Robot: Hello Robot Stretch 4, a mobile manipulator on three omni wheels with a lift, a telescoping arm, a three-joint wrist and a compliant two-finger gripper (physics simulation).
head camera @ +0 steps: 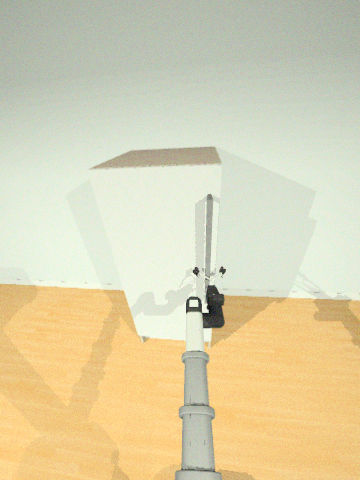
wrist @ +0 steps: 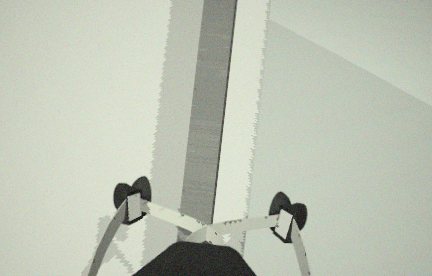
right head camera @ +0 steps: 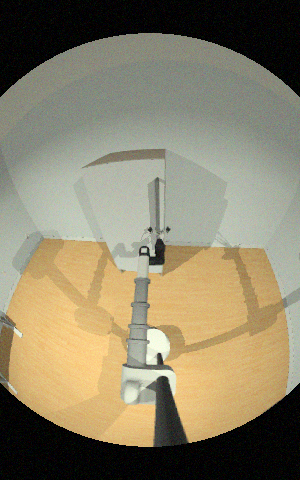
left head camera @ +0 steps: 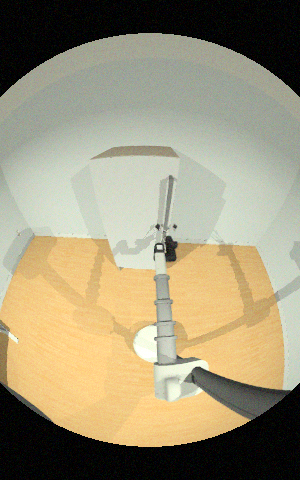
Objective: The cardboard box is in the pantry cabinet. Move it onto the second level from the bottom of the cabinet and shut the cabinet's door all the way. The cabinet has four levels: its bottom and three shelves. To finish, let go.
Observation:
The pictures show: the gripper and a white pantry cabinet.

